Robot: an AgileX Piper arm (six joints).
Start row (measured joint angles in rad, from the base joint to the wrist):
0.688 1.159 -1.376 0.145 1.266 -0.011
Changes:
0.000 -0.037 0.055 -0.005 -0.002 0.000
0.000 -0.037 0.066 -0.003 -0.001 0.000
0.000 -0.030 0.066 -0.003 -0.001 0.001
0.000 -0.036 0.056 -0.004 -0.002 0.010
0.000 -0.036 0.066 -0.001 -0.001 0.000
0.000 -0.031 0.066 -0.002 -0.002 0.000
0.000 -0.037 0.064 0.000 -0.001 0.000
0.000 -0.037 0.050 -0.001 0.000 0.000
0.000 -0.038 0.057 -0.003 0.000 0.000
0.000 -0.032 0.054 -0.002 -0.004 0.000
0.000 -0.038 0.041 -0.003 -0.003 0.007
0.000 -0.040 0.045 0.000 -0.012 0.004
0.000 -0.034 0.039 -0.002 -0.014 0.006
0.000 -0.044 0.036 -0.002 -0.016 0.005
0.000 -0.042 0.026 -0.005 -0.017 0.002
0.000 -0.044 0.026 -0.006 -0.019 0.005
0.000 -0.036 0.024 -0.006 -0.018 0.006
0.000 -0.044 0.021 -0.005 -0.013 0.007
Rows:
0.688 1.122 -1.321 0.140 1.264 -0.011
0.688 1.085 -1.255 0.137 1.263 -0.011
0.688 1.055 -1.189 0.134 1.262 -0.010
0.688 1.019 -1.133 0.130 1.260 0.000
0.688 0.983 -1.067 0.129 1.259 0.000
0.688 0.952 -1.001 0.127 1.257 0.000
0.688 0.915 -0.937 0.127 1.256 0.000
0.688 0.878 -0.887 0.126 1.256 0.000
0.688 0.840 -0.830 0.123 1.256 0.000
0.688 0.808 -0.776 0.121 1.252 0.000
0.688 0.770 -0.735 0.118 1.249 0.007
0.688 0.730 -0.690 0.118 1.237 0.011
0.688 0.696 -0.651 0.116 1.223 0.017
0.688 0.652 -0.615 0.114 1.207 0.022
0.688 0.610 -0.589 0.109 1.190 0.024
0.688 0.566 -0.563 0.103 1.171 0.029
0.688 0.530 -0.539 0.097 1.153 0.035
0.688 0.486 -0.518 0.092 1.140 0.042

